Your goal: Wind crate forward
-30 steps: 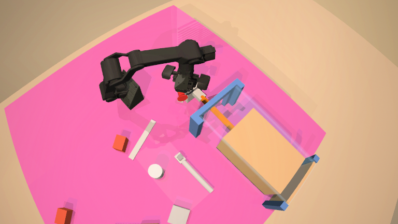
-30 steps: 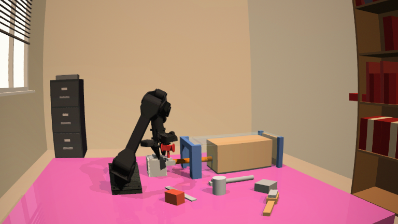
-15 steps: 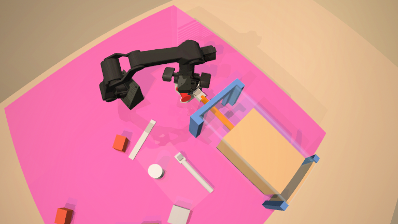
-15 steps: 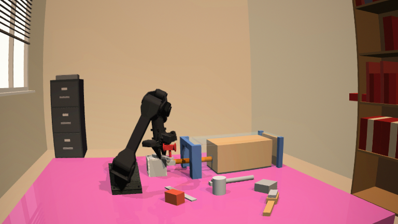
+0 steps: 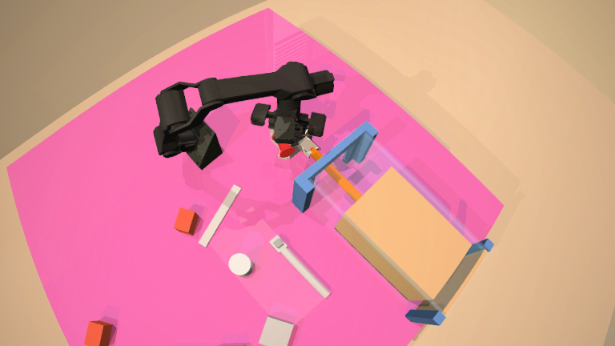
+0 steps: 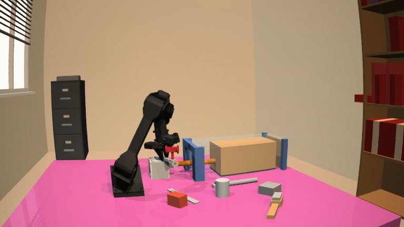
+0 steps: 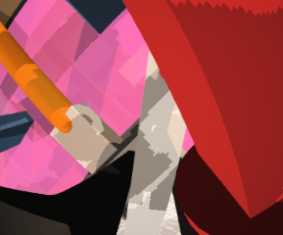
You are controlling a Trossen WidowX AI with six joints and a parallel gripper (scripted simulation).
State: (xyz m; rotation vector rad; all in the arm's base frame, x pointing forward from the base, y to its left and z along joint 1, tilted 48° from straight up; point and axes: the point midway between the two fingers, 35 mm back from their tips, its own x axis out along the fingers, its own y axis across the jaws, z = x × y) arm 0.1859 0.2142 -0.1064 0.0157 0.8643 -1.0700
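Right now my gripper tip is 5 cm below the red knob, 4 cm to the left of it and 3 cm short of it. From my gripper tip the other things lie so: blue steel frame: 13 cm ahead, 4 cm to the left, 2 cm above; winch: 6 cm below, 4 cm behind, 3 cm to the left; winch handle: 2 cm above, 1 cm to the right, 1 cm ahead.
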